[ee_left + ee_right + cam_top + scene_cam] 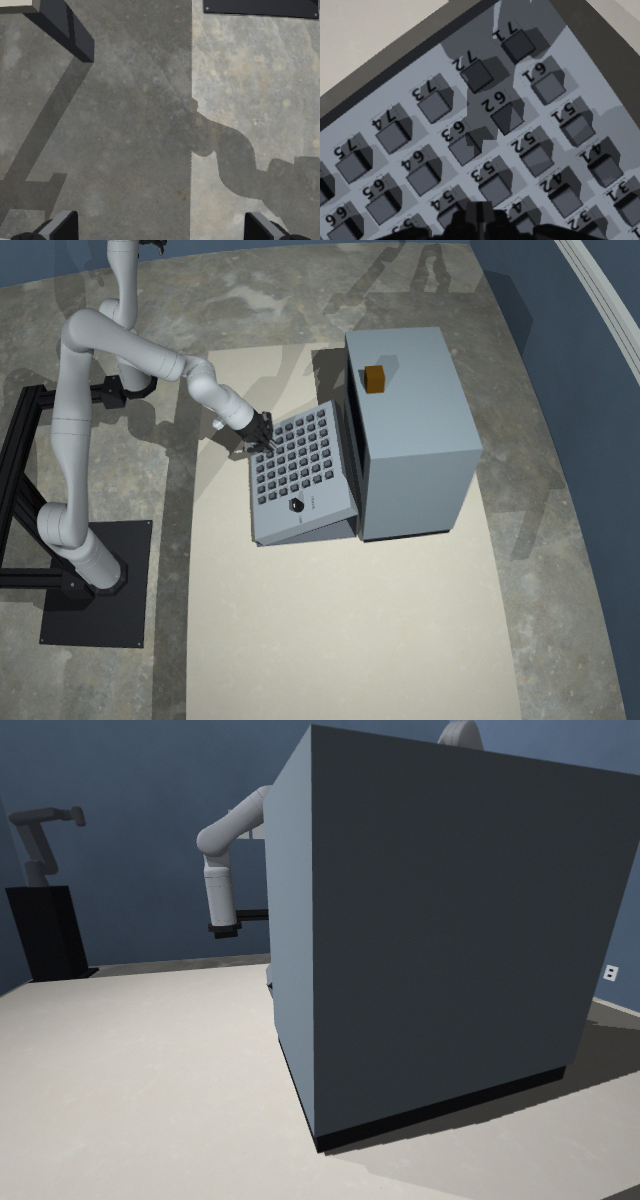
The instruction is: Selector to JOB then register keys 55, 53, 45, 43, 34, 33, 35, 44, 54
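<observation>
My right gripper is now 80 mm short of the sloped grey key panel, 70 mm to the left of it and 70 mm above it. Round my right hand: black selector knob 60 mm ahead, 180 mm to the right, 20 mm below.
</observation>
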